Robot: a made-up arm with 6 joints. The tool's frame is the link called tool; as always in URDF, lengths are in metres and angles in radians. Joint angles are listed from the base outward.
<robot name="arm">
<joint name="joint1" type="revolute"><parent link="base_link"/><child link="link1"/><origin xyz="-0.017 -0.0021 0.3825" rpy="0 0 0"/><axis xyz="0 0 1"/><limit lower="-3.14" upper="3.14"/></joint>
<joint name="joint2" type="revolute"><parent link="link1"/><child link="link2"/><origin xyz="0.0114 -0.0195 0.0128" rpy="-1.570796 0 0"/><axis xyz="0 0 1"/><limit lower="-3.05" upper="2.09"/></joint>
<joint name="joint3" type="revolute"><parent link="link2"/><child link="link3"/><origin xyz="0.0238 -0.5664 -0.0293" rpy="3.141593 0 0"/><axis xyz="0 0 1"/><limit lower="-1.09" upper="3.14"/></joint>
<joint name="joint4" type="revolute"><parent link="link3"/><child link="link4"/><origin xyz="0.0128 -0.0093 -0.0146" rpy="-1.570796 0 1.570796"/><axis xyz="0 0 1"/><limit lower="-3.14" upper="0.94"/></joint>
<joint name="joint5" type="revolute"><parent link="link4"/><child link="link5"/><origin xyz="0.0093 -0.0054 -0.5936" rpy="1.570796 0 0"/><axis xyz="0 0 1"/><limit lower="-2.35" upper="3.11"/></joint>
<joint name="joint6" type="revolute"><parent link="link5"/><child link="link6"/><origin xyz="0.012 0.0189 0.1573" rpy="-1.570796 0 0"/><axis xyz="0 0 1"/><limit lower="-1.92" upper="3.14"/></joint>
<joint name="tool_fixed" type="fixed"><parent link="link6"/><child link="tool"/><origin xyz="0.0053 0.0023 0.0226" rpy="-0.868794 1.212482 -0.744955"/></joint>
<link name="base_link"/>
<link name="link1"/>
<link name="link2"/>
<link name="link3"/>
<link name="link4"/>
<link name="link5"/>
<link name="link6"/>
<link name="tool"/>
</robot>
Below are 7 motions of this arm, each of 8 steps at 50 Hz.
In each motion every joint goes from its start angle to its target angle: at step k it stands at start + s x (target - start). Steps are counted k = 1, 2, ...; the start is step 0. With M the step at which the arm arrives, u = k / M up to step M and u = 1 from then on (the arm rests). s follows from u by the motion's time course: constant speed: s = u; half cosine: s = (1 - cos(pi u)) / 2; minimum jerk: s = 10 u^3 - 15 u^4 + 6 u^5.
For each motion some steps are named. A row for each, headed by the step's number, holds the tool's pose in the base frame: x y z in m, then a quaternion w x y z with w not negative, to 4 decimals.
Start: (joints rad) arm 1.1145 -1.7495 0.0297 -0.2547 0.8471 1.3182
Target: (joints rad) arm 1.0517 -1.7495 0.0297 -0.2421 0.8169 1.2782
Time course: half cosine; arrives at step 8
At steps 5, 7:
5: -0.1480 -0.6242 0.8883 0.3901 0.3634 -0.7087 -0.4621
7: -0.1587 -0.6226 0.8879 0.3863 0.3574 -0.7150 -0.4603

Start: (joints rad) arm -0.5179 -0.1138 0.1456 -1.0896 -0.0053 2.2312
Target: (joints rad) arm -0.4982 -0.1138 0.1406 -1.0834 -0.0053 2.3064
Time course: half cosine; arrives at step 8
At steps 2, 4, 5, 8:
2: 0.4042 -0.3817 0.9666 0.7073 -0.6273 -0.1185 -0.3035
4: 0.4067 -0.3790 0.9656 0.7008 -0.6378 -0.1167 -0.2975
5: 0.4080 -0.3776 0.9651 0.6971 -0.6435 -0.1157 -0.2942
8: 0.4102 -0.3752 0.9642 0.6911 -0.6526 -0.1141 -0.2889

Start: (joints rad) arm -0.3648 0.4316 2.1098 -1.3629 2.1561 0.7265
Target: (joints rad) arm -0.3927 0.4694 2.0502 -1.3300 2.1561 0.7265
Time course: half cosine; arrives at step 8
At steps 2, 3, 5, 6, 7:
2: 0.3293 -0.1734 1.5288 0.2069 -0.5780 0.6240 0.4835
3: 0.3404 -0.1806 1.5254 0.2065 -0.5707 0.6269 0.4886
5: 0.3660 -0.1977 1.5165 0.2055 -0.5534 0.6333 0.5004
6: 0.3767 -0.2051 1.5124 0.2050 -0.5460 0.6360 0.5053
7: 0.3838 -0.2101 1.5096 0.2047 -0.5410 0.6378 0.5086

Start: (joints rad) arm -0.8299 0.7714 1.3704 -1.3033 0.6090 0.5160
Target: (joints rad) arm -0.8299 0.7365 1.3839 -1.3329 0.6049 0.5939
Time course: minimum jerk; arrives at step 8
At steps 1, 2, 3, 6, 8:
1: 0.5896 -0.7752 0.9692 0.5489 0.1838 -0.5881 -0.5649
2: 0.5886 -0.7735 0.9727 0.5488 0.1823 -0.5884 -0.5651
3: 0.5866 -0.7701 0.9797 0.5486 0.1794 -0.5891 -0.5656
6: 0.5792 -0.7577 1.0046 0.5477 0.1688 -0.5914 -0.5672
8: 0.5779 -0.7555 1.0088 0.5476 0.1670 -0.5918 -0.5675

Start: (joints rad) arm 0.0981 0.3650 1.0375 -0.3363 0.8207 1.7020
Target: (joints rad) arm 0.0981 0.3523 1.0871 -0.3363 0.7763 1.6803
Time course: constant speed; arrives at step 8
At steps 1, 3, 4, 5, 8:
1: 0.7234 -0.1083 1.2172 0.4729 -0.4424 -0.5476 -0.5299
3: 0.7166 -0.1091 1.2256 0.4729 -0.4388 -0.5512 -0.5291
4: 0.7132 -0.1095 1.2298 0.4730 -0.4369 -0.5530 -0.5287
5: 0.7097 -0.1099 1.2340 0.4730 -0.4351 -0.5549 -0.5283
8: 0.6990 -0.1112 1.2463 0.4730 -0.4296 -0.5603 -0.5270

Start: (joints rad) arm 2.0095 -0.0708 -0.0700 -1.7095 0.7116 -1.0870
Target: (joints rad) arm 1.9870 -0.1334 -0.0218 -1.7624 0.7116 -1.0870
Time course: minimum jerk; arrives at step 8
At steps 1, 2, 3, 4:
1: -0.2491 0.5066 0.7901 0.3034 0.6832 0.6642 -0.0044
2: -0.2481 0.5055 0.7956 0.2983 0.6849 0.6648 -0.0053
3: -0.2462 0.5030 0.8065 0.2883 0.6880 0.6660 -0.0069
4: -0.2437 0.4994 0.8207 0.2751 0.6919 0.6675 -0.0090

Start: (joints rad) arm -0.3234 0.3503 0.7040 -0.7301 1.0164 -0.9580
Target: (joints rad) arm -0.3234 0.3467 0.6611 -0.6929 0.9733 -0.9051
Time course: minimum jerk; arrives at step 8
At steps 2, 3, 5, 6, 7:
2: 0.7031 -0.3983 0.9905 0.4637 0.5867 -0.6581 -0.0878
3: 0.7024 -0.3991 0.9876 0.4712 0.5833 -0.6550 -0.0933
5: 0.7006 -0.4010 0.9799 0.4907 0.5741 -0.6466 -0.1075
6: 0.6999 -0.4018 0.9770 0.4981 0.5704 -0.6433 -0.1128
7: 0.6996 -0.4021 0.9755 0.5018 0.5685 -0.6416 -0.1155

